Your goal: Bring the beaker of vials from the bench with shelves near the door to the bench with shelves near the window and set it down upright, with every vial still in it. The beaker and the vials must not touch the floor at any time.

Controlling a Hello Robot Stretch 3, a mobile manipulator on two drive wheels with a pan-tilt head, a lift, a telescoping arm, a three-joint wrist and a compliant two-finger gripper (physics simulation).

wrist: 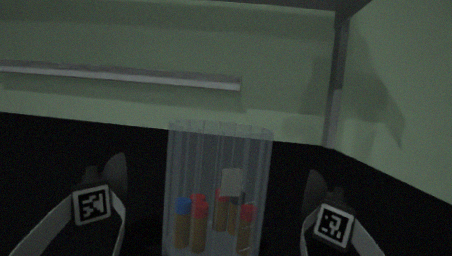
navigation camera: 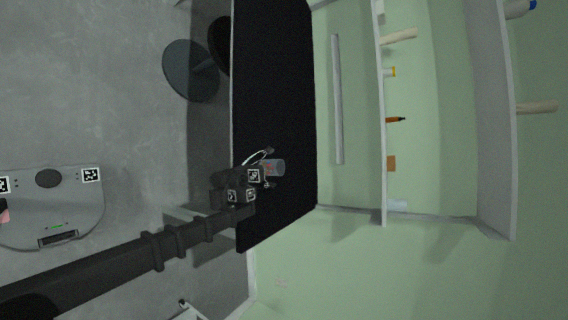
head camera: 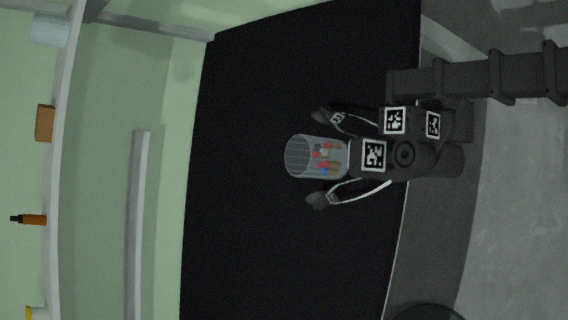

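Observation:
The clear beaker (head camera: 306,159) (navigation camera: 276,167) (wrist: 217,150) is upright over the black bench top (head camera: 250,240) (navigation camera: 275,90) (wrist: 45,160). Several vials (head camera: 327,159) (wrist: 198,225) with red, blue and dark caps are inside it, low down. My gripper (head camera: 320,158) (navigation camera: 270,167) (wrist: 216,181) is open. Its two fingers stand on either side of the beaker, with a gap on both sides. The beaker's base is hidden by the gripper body in the head view and cut off in the wrist view. The frames do not tell which of the two benches this is.
A shelf (head camera: 62,90) (navigation camera: 383,100) above the bench's back holds an orange-brown box (head camera: 45,123) (navigation camera: 391,163) and an orange bottle (head camera: 34,219) (navigation camera: 394,119). A rail (head camera: 136,225) (navigation camera: 338,100) runs along the wall. A round stool (navigation camera: 187,70) stands at the bench front.

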